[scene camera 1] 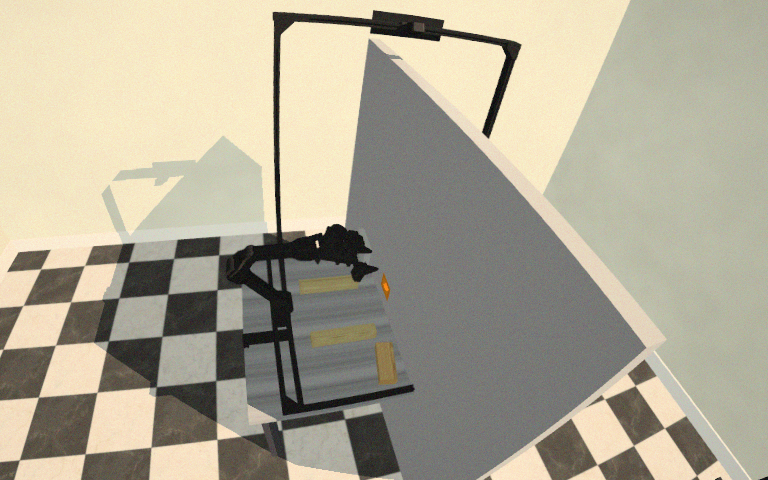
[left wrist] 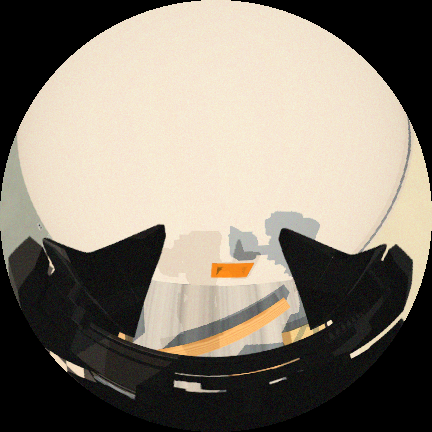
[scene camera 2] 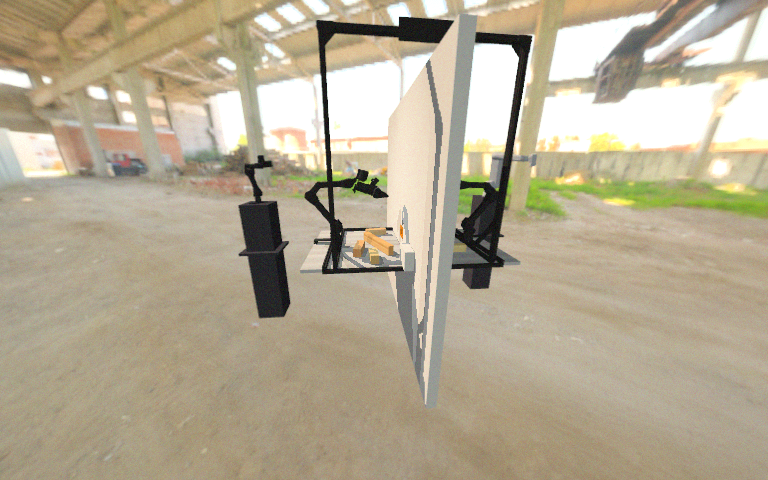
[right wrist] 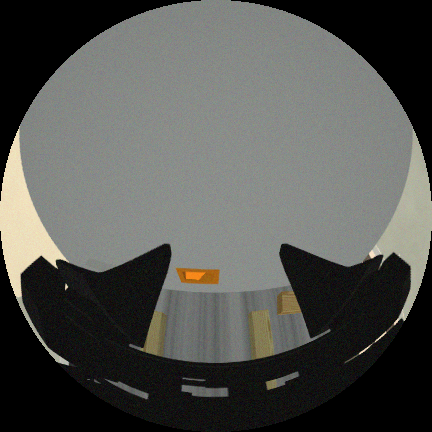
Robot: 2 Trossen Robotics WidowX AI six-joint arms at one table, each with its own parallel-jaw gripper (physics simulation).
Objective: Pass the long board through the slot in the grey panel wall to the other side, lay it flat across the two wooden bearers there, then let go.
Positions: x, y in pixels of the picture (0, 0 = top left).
Labels:
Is my left gripper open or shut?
Open.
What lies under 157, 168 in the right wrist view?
A grey panel wall.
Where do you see a grey panel wall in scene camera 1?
508, 324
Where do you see a grey panel wall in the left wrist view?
225, 129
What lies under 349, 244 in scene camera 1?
My right gripper.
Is my right gripper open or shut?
Open.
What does my left gripper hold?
Nothing.

